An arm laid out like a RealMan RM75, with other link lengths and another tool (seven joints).
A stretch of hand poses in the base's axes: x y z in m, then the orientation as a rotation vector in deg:
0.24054 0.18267 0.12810 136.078 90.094 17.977
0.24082 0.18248 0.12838 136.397 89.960 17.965
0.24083 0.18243 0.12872 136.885 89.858 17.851
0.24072 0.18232 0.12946 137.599 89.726 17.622
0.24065 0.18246 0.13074 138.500 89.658 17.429
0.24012 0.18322 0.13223 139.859 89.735 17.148
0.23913 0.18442 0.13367 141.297 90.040 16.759
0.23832 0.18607 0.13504 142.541 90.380 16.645
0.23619 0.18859 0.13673 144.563 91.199 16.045
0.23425 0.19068 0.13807 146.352 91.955 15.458
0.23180 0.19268 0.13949 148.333 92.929 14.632
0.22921 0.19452 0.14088 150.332 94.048 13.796
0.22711 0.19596 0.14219 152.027 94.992 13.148
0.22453 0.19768 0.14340 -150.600 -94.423 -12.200
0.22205 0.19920 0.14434 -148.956 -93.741 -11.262
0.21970 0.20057 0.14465 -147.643 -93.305 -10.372
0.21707 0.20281 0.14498 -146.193 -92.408 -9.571
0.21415 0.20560 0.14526 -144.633 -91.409 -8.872
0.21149 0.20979 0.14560 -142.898 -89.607 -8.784
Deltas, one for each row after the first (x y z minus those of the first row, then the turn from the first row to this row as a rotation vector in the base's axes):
0.00028 -0.00019 0.00028 0.178 0.112 -0.178
0.00029 -0.00024 0.00062 0.442 0.371 -0.396
0.00018 -0.00035 0.00136 0.807 0.788 -0.708
0.00011 -0.00021 0.00264 1.347 1.301 -1.029
-0.00042 0.00055 0.00413 2.227 2.135 -1.395
-0.00141 0.00175 0.00557 3.196 3.144 -1.648
-0.00222 0.00340 0.00694 4.160 3.929 -1.792
-0.00435 0.00592 0.00863 5.638 5.505 -1.900
-0.00629 0.00801 0.00997 6.940 6.933 -1.976
-0.00874 0.01001 0.01139 8.361 8.642 -1.988
-0.01133 0.01185 0.01278 9.852 10.406 -1.914
-0.01343 0.01329 0.01409 11.150 11.863 -1.844
-0.01601 0.01501 0.01530 12.557 13.468 -1.519
-0.01849 0.01653 0.01624 13.741 14.919 -1.207
-0.02084 0.01790 0.01655 14.578 16.138 -0.914
-0.02347 0.02014 0.01688 15.776 17.485 -0.777
-0.02639 0.02293 0.01716 17.127 18.854 -0.633
-0.02905 0.02712 0.01750 19.224 20.142 -0.762

